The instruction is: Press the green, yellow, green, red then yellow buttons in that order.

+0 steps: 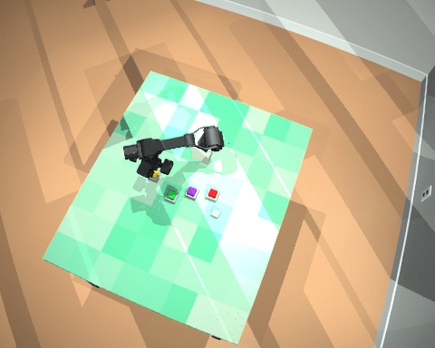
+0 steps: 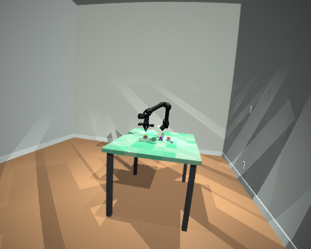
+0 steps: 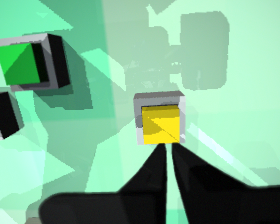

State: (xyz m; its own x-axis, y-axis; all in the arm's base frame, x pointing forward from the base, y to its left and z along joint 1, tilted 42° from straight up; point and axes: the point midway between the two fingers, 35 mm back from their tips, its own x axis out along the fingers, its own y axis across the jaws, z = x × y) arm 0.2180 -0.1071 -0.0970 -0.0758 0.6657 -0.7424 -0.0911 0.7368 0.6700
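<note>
The yellow button is 50 mm below my gripper tip. From my gripper tip the other things lie so: green button (50 mm ahead, 120 mm to the left, 50 mm below); red button (40 mm behind, 280 mm to the left, 50 mm below); purple button (10 mm behind, 190 mm to the left, 50 mm below).
</note>
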